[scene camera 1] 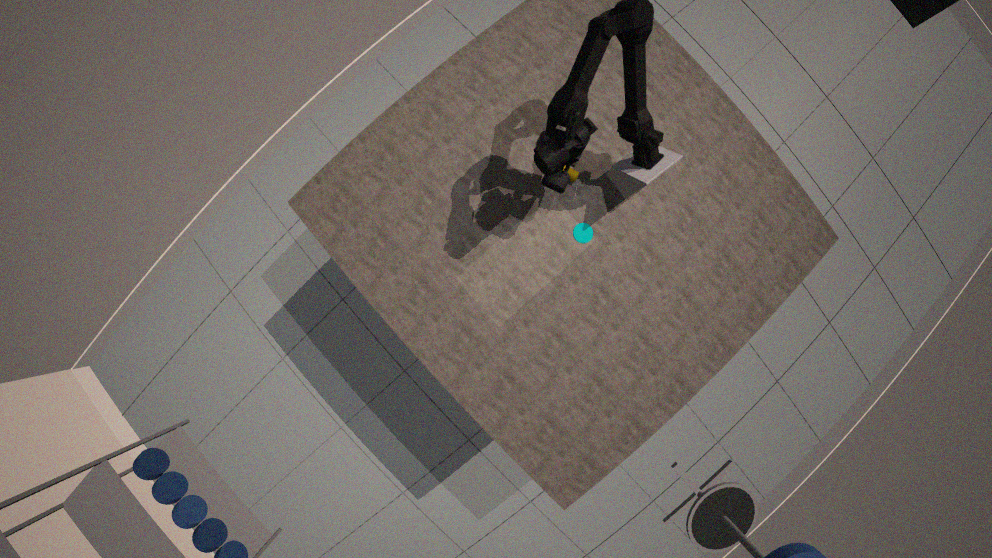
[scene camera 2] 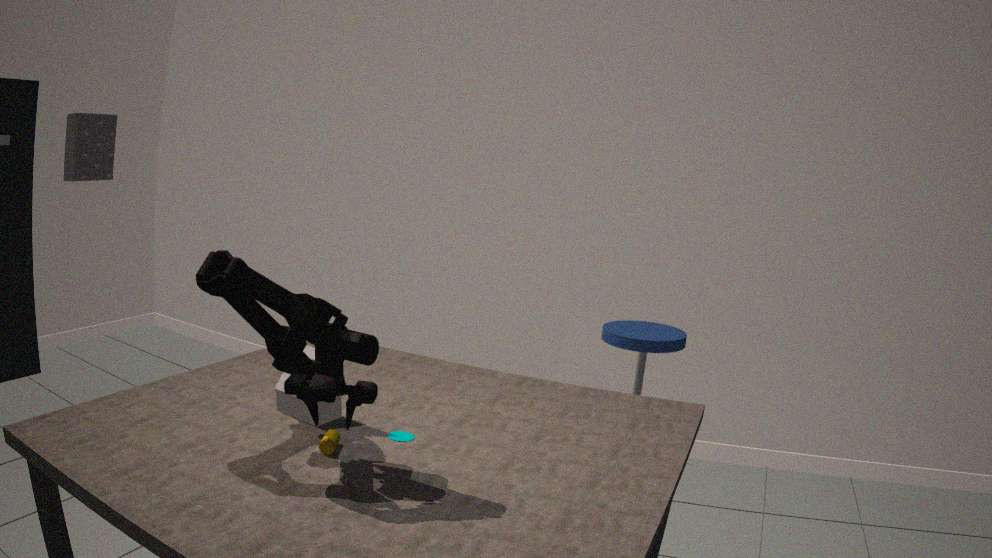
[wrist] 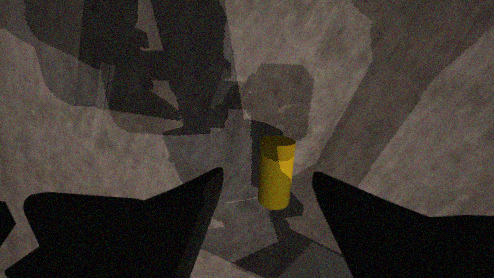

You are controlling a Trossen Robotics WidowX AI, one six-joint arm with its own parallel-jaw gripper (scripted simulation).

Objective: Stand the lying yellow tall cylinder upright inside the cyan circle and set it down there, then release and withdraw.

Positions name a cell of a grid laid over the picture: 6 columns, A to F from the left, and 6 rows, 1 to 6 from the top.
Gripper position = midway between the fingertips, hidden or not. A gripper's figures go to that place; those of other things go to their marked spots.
Labels:
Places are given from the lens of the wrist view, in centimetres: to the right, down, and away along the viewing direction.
my gripper (wrist: D4): 1, 3, 11
yellow tall cylinder (wrist: D4): 3, 1, 13

